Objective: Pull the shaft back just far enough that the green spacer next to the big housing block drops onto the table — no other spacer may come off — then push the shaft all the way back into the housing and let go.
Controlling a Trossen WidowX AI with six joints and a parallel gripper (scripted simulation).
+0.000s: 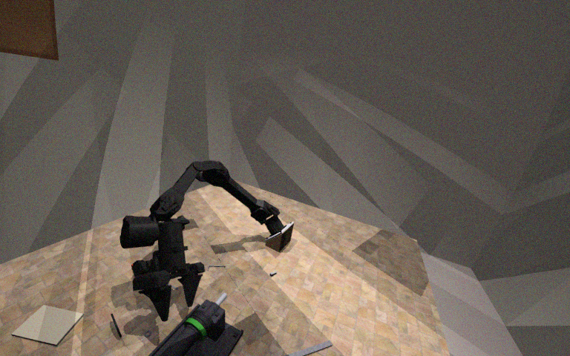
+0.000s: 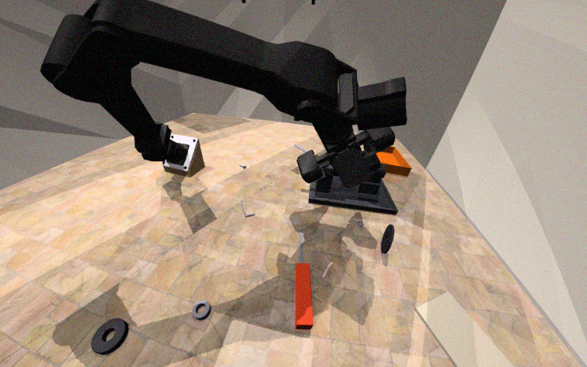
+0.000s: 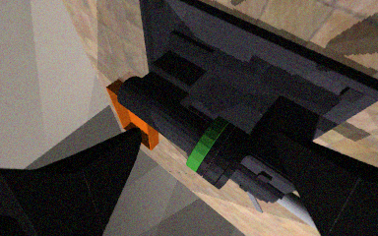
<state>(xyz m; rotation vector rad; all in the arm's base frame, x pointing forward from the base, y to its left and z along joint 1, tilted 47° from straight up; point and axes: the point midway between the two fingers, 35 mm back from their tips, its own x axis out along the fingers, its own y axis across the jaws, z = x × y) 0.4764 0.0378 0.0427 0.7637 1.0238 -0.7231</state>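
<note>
Now: gripper tip 50 mm to the right of the grey shaft, 30 mm past it and 20 mm above it. Round my gripper tip: red-handled tool 220 mm to the right, 90 mm below, 60 mm behind; green spacer 50 mm to the left, 20 mm below; grey strip 270 mm to the left, 140 mm behind, 100 mm below.
</note>
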